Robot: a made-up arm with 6 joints. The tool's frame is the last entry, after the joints.
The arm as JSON. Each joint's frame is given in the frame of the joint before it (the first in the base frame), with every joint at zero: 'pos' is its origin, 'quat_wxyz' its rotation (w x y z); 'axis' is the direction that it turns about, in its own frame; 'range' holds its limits. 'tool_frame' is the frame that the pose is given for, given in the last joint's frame.
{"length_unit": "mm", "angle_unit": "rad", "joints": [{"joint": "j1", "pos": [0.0, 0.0, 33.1], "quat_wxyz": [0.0, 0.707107, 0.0, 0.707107], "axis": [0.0, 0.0, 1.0], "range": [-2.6, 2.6]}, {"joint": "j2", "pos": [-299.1, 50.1, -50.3], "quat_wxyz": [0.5, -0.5, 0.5, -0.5], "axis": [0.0, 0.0, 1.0], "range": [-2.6, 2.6]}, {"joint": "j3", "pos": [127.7, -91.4, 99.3], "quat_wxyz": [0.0, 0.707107, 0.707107, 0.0], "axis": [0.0, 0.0, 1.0], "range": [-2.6, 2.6]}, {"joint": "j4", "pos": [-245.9, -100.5, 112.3], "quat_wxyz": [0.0, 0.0, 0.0, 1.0], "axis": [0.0, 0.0, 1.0], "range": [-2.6, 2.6]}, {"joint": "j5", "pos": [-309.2, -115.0, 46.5], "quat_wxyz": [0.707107, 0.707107, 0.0, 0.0], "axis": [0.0, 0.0, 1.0], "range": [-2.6, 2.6]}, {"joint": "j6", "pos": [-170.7, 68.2, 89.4], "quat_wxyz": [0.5, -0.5, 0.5, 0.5], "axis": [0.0, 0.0, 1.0], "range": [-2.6, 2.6]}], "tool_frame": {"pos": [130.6, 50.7, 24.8], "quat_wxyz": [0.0, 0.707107, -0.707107, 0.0]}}
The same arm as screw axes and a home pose.
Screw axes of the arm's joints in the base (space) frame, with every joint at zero. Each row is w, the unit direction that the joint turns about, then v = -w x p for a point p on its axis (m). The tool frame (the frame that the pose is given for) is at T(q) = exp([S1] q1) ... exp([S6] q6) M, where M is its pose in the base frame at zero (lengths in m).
S1: w 1 0 0 v 0.0000 0.0331 0.0000
S2: w 0 0 1 v -0.0501 0.0503 0.0000
S3: w 0 0 -1 v -0.0776 0.0411 0.0000
S4: w 0 0 -1 v 0.0229 0.2870 0.0000
S5: w 0 1 0 v 0.3255 0.0000 -0.0222
S6: w 0 0 -1 v -0.1815 -0.1929 0.0000
M: xyz -0.2436 0.0509 -0.4185 (m) quaternion w x y z 1 0 0 0
Joint limits (deg, base to tool): -148.97..148.97 -148.97..148.97 -148.97..148.97 -148.97..148.97 -148.97..148.97 -148.97..148.97

